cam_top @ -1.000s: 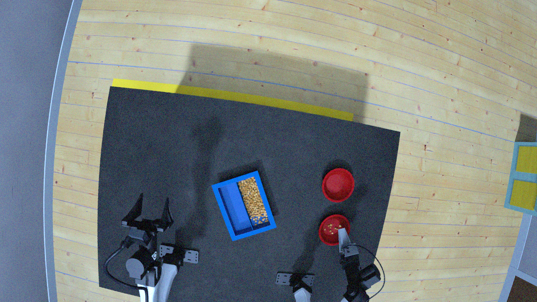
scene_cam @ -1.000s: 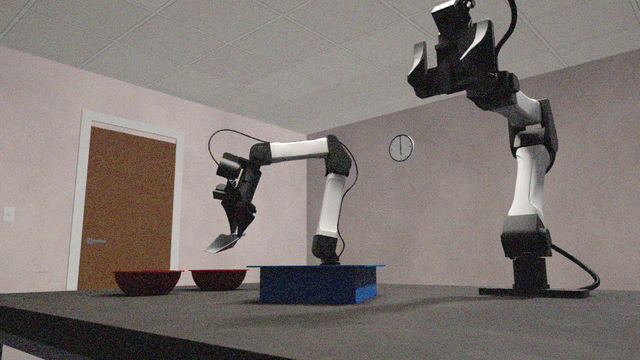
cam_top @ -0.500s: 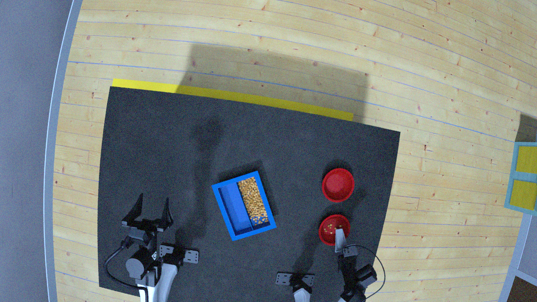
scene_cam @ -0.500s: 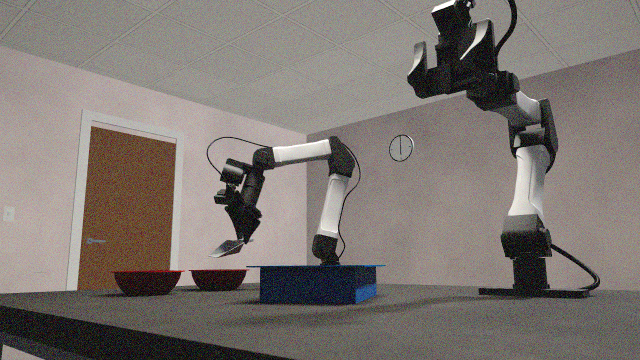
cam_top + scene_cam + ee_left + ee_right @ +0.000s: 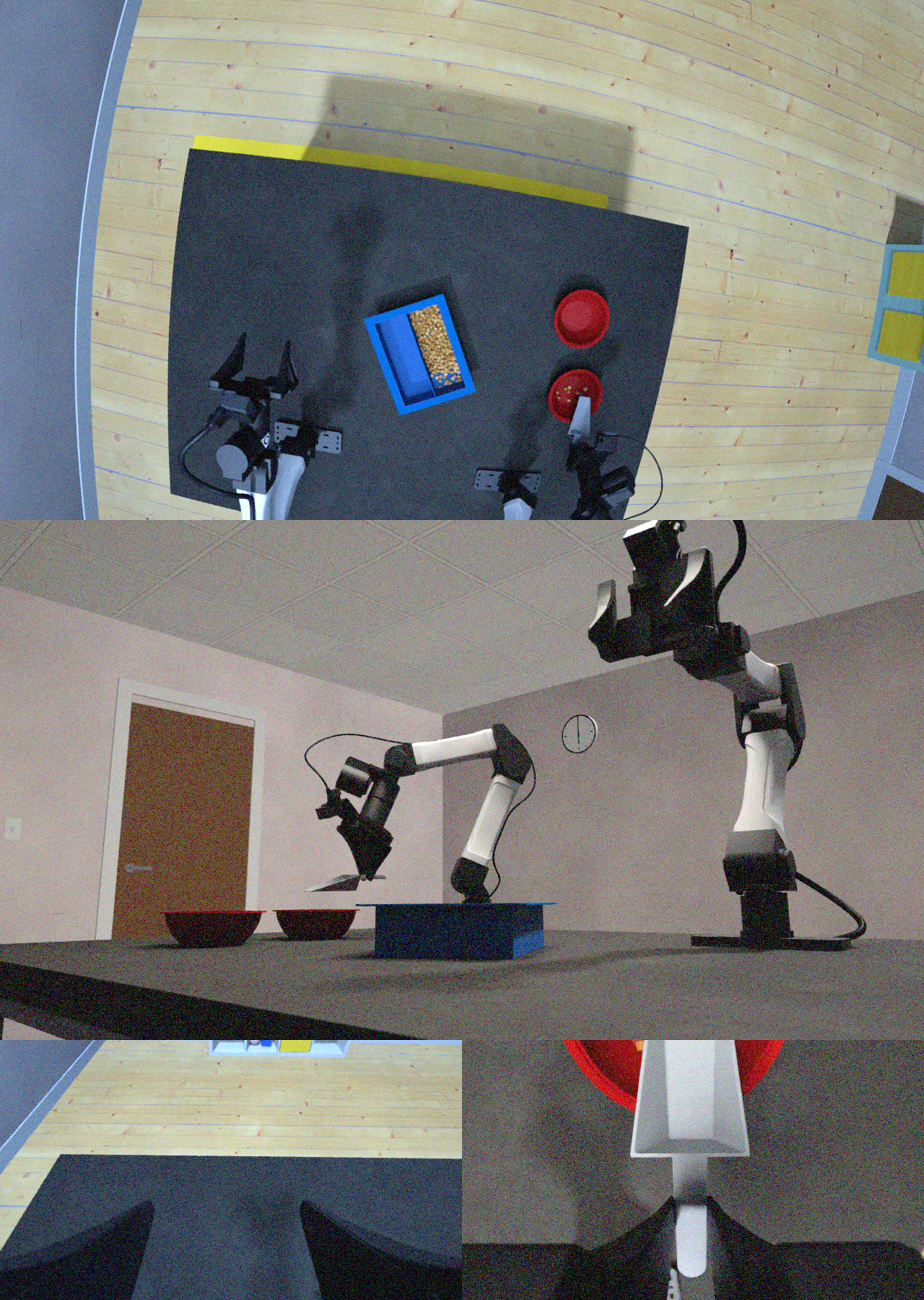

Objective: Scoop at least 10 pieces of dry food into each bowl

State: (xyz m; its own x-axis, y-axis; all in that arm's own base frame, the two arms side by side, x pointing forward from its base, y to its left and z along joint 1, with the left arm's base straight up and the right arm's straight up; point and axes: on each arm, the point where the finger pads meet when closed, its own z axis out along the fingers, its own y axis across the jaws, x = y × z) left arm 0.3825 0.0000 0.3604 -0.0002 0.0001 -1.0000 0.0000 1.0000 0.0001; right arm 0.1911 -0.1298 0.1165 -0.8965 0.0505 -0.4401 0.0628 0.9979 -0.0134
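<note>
The blue box lies 140 mm ahead of my right hand, 460 mm to the left of it and 70 mm below it. Round my right hand: grey scoop (50 mm ahead, 10 mm below).
</note>
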